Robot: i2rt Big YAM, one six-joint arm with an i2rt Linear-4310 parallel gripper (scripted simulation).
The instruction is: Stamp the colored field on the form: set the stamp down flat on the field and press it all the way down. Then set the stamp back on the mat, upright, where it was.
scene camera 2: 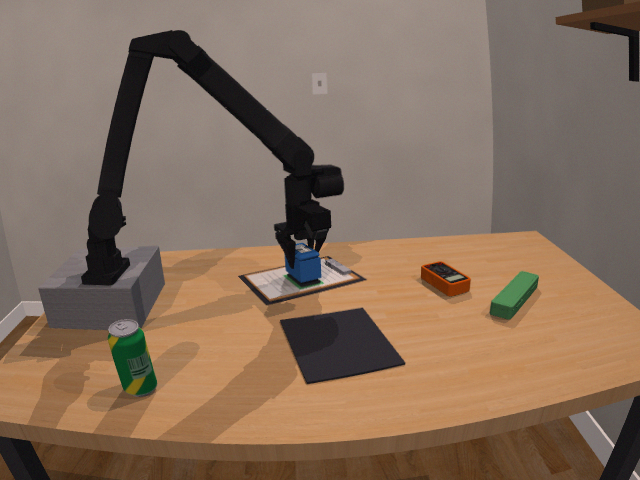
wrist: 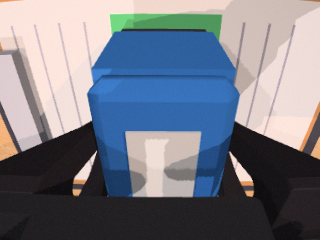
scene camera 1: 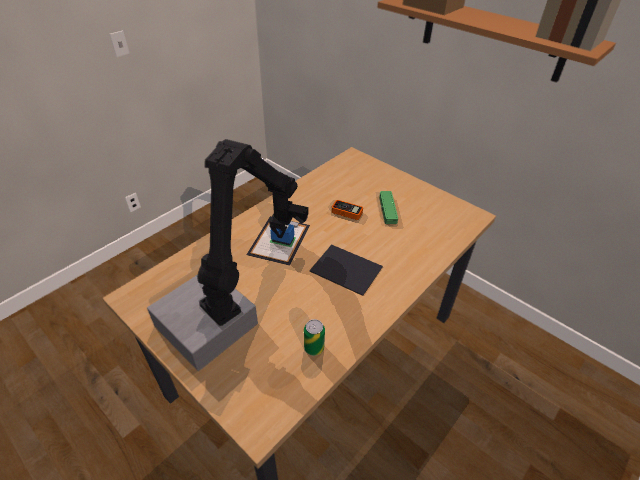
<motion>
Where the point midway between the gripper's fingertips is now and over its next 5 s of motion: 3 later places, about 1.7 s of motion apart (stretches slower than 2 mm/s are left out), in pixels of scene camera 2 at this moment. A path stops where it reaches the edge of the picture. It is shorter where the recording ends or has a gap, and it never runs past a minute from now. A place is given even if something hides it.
My gripper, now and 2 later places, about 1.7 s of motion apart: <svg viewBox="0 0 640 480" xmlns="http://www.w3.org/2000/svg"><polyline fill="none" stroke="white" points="302,265 302,238 337,293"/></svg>
</motion>
